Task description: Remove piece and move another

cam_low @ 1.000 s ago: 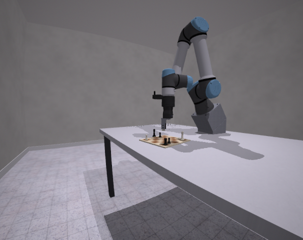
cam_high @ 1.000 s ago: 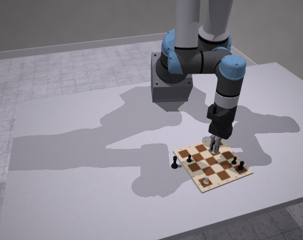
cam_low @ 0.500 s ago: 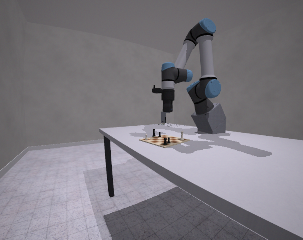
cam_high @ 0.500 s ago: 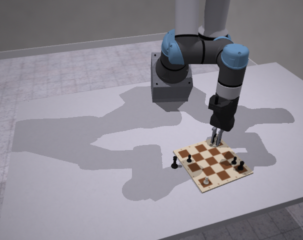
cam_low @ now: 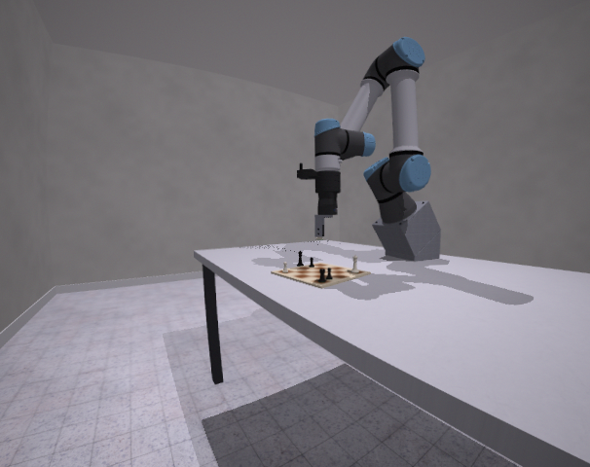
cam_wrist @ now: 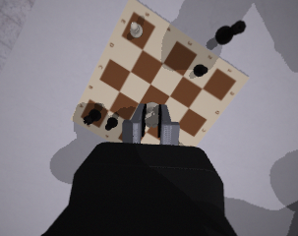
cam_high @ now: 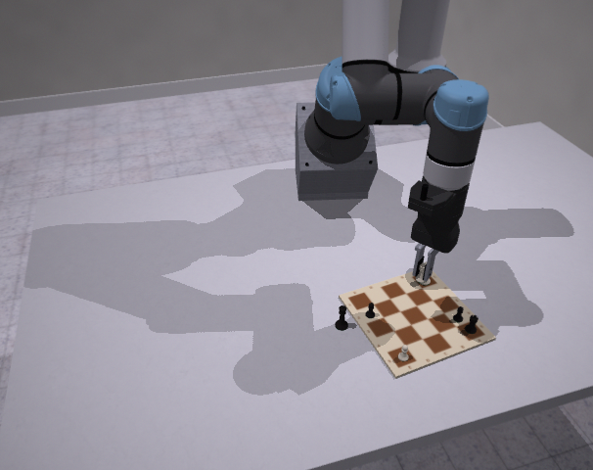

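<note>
My hand is 80 mm past the tall white piece, 80 mm to the right of it and 100 mm above it. Round my hand: white pawn (80 mm ahead, 70 mm to the right, 110 mm below); then chessboard (130 mm below).
</note>
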